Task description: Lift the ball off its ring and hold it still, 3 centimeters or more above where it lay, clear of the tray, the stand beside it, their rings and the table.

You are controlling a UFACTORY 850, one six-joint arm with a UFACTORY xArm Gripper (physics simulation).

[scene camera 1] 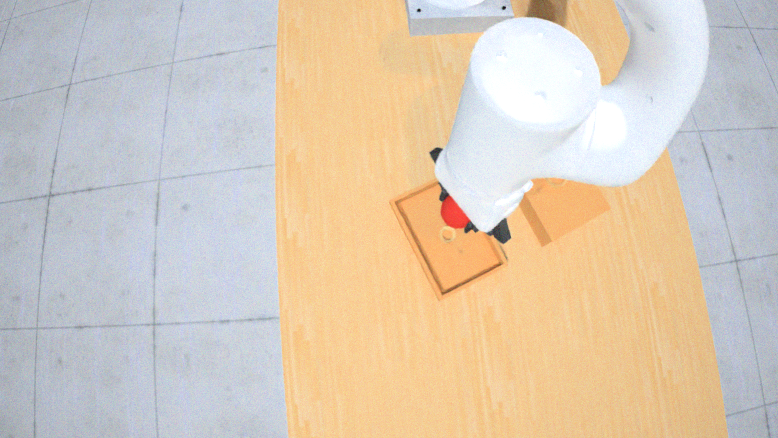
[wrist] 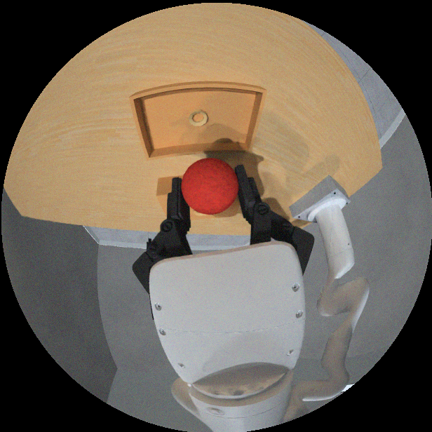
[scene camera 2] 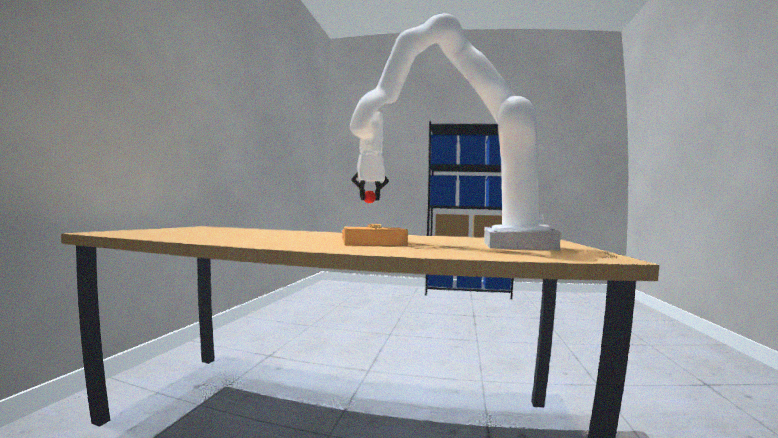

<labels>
same spot on orange stand: [wrist: 163, 187] = [scene camera 1: 543, 235]
</labels>
